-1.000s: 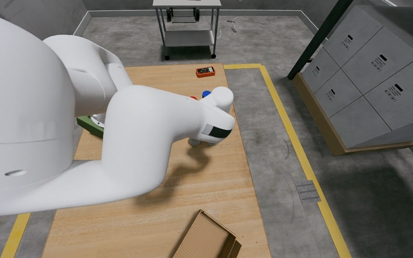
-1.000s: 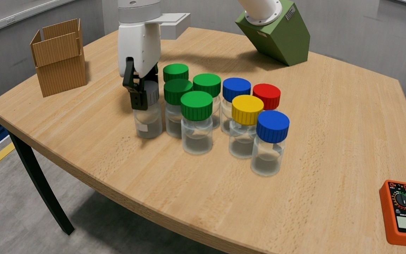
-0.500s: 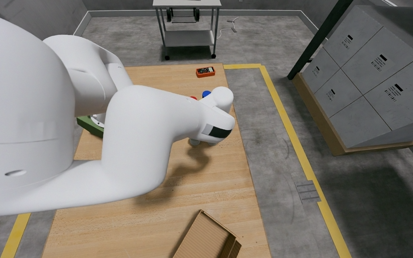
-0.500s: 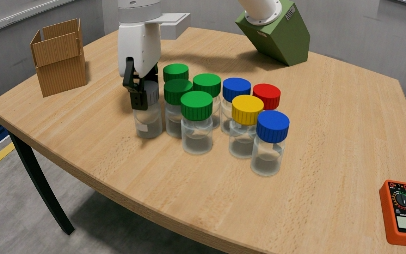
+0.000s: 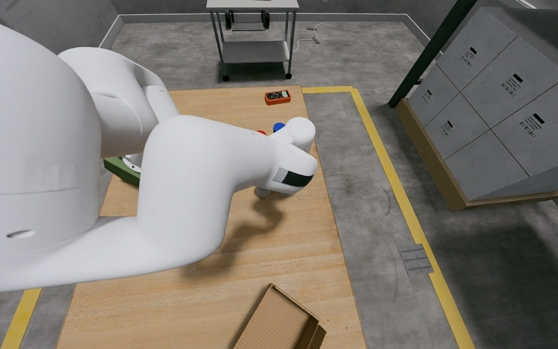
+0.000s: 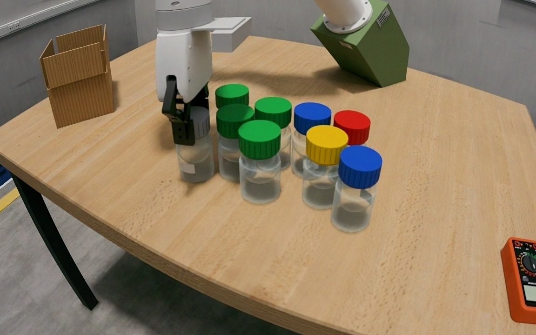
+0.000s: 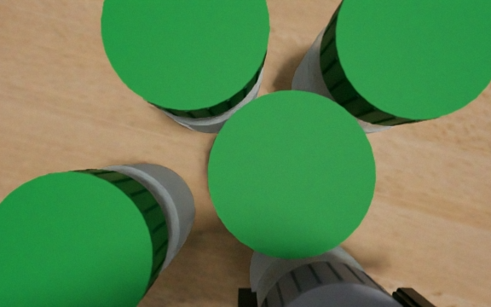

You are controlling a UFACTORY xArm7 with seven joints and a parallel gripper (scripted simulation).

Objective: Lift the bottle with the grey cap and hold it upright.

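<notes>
Now: the grey-capped bottle 40 mm below my hand. The rest, counted from my hand: orange multimeter: 90 mm ahead, 530 mm to the left, 80 mm below; yellow-capped bottle: 10 mm behind, 190 mm to the left, 40 mm below; red-capped bottle: 70 mm behind, 220 mm to the left, 40 mm below.
</notes>
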